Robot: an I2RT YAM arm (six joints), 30 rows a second.
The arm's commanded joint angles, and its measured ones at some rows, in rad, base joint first. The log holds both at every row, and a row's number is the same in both.
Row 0, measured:
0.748, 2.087, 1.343, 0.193, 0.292, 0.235
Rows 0 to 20, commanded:
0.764, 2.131, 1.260, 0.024, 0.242, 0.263
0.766, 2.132, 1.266, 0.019, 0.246, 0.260
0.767, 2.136, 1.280, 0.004, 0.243, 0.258
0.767, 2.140, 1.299, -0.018, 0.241, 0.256
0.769, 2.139, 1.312, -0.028, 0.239, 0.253
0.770, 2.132, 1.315, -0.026, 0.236, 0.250
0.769, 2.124, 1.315, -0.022, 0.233, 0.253
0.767, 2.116, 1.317, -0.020, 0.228, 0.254
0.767, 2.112, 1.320, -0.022, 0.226, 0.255
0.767, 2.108, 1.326, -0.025, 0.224, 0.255
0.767, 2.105, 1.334, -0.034, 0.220, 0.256
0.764, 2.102, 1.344, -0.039, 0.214, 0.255
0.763, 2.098, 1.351, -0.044, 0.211, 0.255
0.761, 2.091, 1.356, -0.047, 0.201, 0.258
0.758, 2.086, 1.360, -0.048, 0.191, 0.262
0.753, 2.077, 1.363, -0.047, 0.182, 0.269
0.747, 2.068, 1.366, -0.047, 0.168, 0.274
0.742, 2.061, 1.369, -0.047, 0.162, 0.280
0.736, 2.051, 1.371, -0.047, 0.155, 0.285
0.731, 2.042, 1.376, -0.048, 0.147, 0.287
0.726, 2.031, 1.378, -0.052, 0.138, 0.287
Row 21, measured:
0.746, 2.072, 1.356, 0.003, 0.178, 0.270
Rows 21 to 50, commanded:
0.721, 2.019, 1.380, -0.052, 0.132, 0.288
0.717, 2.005, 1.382, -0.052, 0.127, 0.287
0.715, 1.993, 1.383, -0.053, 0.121, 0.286
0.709, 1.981, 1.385, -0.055, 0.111, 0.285
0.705, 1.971, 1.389, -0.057, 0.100, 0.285
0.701, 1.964, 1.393, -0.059, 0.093, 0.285
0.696, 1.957, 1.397, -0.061, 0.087, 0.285
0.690, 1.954, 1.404, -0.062, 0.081, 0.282
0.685, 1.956, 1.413, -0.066, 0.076, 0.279
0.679, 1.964, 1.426, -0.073, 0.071, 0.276
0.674, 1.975, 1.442, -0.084, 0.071, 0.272
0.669, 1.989, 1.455, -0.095, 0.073, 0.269
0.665, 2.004, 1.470, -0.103, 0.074, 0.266
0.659, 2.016, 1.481, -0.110, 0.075, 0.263
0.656, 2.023, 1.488, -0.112, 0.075, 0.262
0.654, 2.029, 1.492, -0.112, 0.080, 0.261
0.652, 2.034, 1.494, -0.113, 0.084, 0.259
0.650, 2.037, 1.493, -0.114, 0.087, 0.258
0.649, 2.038, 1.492, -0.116, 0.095, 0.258
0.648, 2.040, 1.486, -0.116, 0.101, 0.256
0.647, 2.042, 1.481, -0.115, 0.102, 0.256
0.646, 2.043, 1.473, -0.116, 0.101, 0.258
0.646, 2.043, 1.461, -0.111, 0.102, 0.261
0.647, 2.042, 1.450, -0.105, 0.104, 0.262
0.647, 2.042, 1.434, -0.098, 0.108, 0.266
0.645, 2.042, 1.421, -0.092, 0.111, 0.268
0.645, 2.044, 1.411, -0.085, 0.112, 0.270
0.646, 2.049, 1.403, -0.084, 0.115, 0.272
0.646, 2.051, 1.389, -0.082, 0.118, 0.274
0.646, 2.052, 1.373, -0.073, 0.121, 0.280
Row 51, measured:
0.648, 2.037, 1.424, -0.044, 0.094, 0.273
